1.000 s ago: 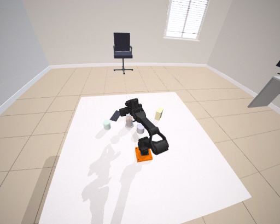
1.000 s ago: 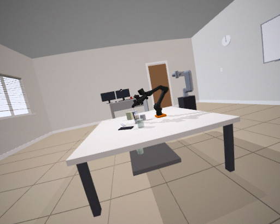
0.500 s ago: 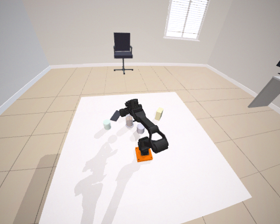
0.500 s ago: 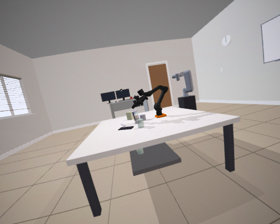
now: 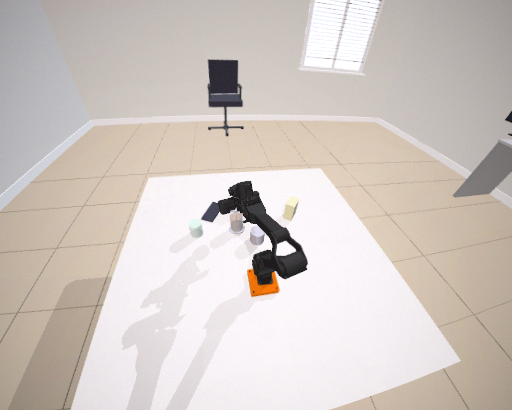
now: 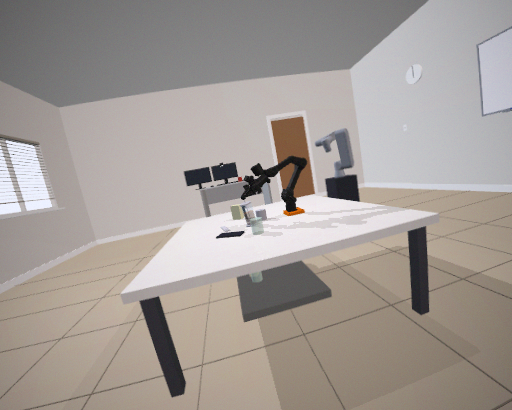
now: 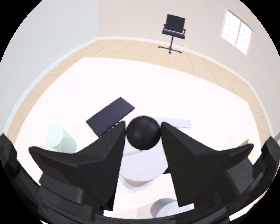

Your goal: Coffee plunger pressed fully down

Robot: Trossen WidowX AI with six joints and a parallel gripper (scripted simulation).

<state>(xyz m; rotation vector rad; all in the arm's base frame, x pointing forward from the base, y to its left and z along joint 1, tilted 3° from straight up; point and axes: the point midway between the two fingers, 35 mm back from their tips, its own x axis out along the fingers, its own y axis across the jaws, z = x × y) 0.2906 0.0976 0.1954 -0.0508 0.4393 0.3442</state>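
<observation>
Now: the coffee press 9 cm below my gripper tip, 2 cm to the right of it and 1 cm behind it. From my gripper tip the other things lie so: dark flat slab 19 cm below, 12 cm to the left, 11 cm ahead; grey cup 15 cm below, 11 cm to the right, 10 cm behind.
</observation>
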